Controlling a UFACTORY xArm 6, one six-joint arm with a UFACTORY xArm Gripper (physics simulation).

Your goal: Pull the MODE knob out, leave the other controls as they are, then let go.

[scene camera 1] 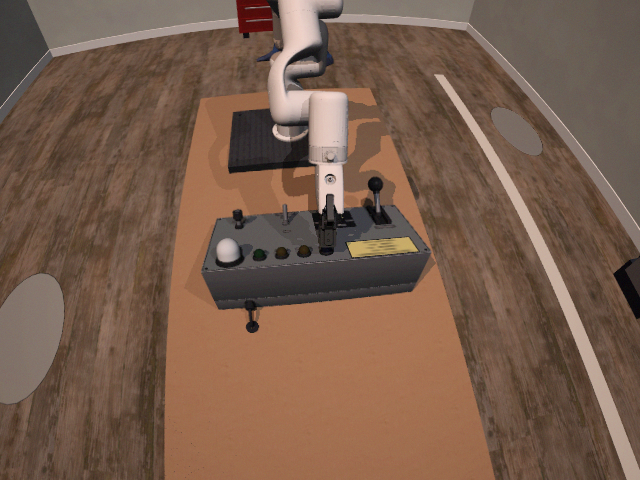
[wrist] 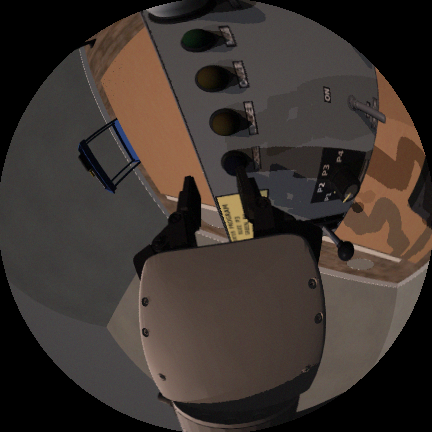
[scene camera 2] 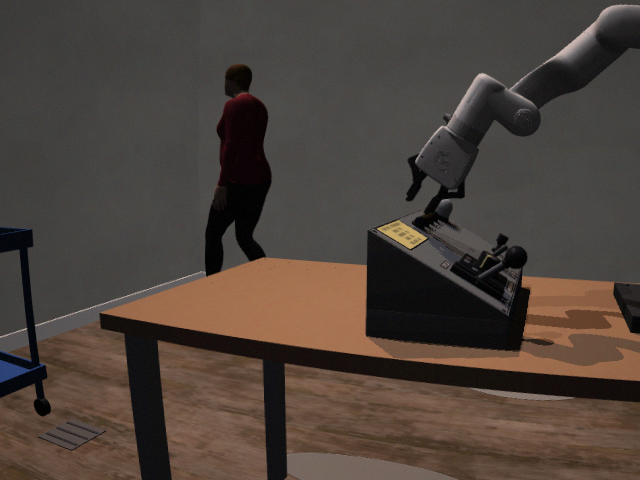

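The MODE knob is a dark round knob at the end of the row of lamps on the sloped grey console. My gripper is open partway, with nothing between its fingers. In the wrist view one fingertip overlaps the knob's lower right edge; the other is off to the left, past the console's edge. In scene view 2 one fingertip is down at the panel's top edge and the other is raised in the air. Whether the fingertip touches the knob, and how far the knob stands out, I cannot tell.
Beside the knob are amber lamps, a green lamp and a yellow label. A white dome, a toggle, a rotary selector and a ball-topped lever also stand on the console.
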